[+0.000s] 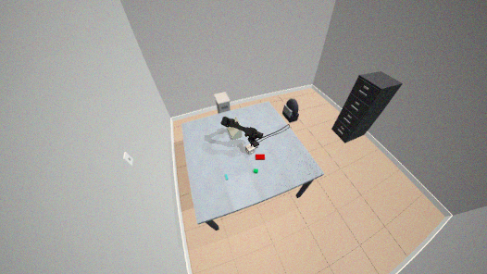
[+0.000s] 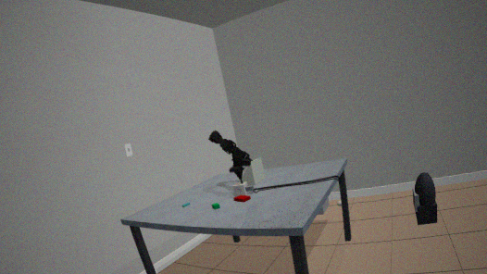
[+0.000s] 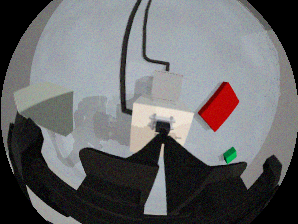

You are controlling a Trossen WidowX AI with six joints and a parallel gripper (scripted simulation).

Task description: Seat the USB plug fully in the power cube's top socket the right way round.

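The USB plug is 20 mm below my gripper tip. Also, from my gripper tip: red block (120 mm ahead, 100 mm below, 40 mm to the left); green block (250 mm ahead, 90 mm below, 80 mm to the right).
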